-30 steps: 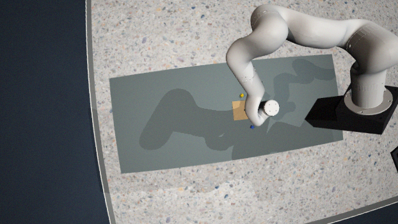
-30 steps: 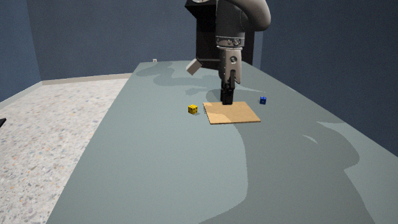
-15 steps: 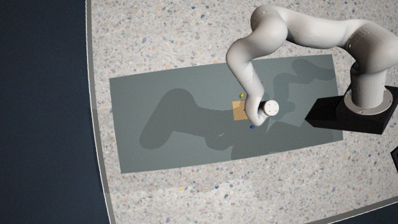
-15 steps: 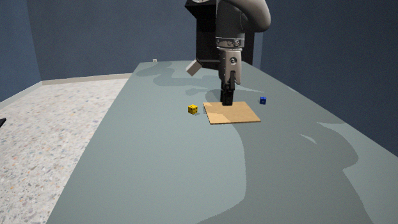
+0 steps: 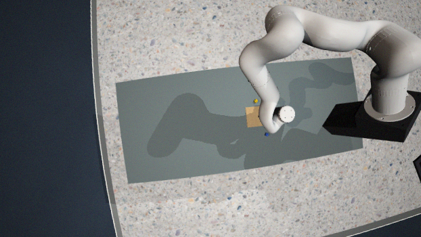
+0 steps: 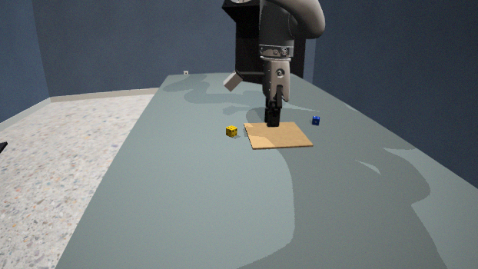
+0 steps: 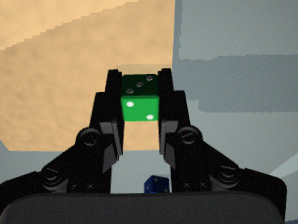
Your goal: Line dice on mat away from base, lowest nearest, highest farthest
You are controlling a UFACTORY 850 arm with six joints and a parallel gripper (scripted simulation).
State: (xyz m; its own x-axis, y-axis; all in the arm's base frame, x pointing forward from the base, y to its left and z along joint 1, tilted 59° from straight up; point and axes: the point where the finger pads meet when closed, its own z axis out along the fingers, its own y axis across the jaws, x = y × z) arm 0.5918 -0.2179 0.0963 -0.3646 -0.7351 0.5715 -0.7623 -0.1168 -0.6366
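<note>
Now: the green die 10 mm below my hand. Round my hand: blue die: 120 mm to the left, 50 mm ahead, 20 mm below; tan mat: 50 mm ahead, 20 mm to the right, 20 mm below; yellow die: 120 mm to the right, 20 mm below.
</note>
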